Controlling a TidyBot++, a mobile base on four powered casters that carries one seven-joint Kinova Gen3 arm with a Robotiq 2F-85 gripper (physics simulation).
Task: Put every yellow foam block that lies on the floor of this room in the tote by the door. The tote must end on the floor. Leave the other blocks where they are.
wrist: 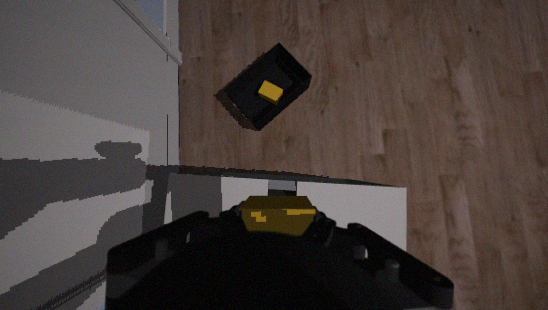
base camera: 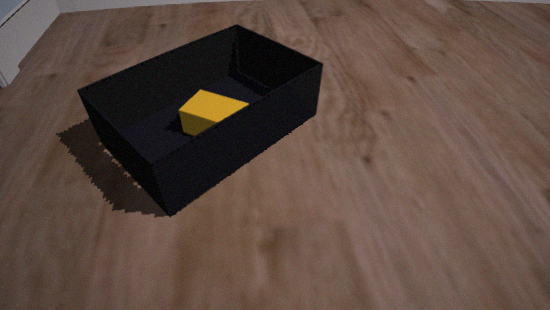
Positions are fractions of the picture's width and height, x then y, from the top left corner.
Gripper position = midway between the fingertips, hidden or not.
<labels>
gripper: wrist 0.51, 0.69; not seen in the base camera view (out of frame)
black tote: wrist 0.51, 0.22; base camera 0.25, 0.36
</labels>
